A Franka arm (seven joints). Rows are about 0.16 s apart.
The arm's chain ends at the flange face. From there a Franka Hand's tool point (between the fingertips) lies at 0.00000 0.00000 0.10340 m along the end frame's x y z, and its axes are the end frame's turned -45 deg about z.
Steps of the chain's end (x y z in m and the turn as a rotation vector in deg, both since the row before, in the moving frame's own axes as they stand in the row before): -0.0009 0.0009 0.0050 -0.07 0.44 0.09; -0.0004 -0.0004 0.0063 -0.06 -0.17 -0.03; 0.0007 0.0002 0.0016 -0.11 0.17 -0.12; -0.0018 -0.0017 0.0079 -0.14 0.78 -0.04; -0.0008 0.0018 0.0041 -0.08 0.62 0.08; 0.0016 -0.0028 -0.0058 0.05 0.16 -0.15
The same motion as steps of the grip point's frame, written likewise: -0.0008 0.0007 0.0050 -0.36 0.26 0.09; -0.0003 -0.0007 0.0063 0.08 -0.16 -0.03; 0.0004 0.0010 0.0016 -0.20 0.04 -0.12; 0.0007 -0.0013 0.0079 -0.65 0.45 -0.04; -0.0012 0.0016 0.0041 -0.49 0.38 0.08; 0.0034 -0.0007 -0.0058 -0.08 0.15 -0.15
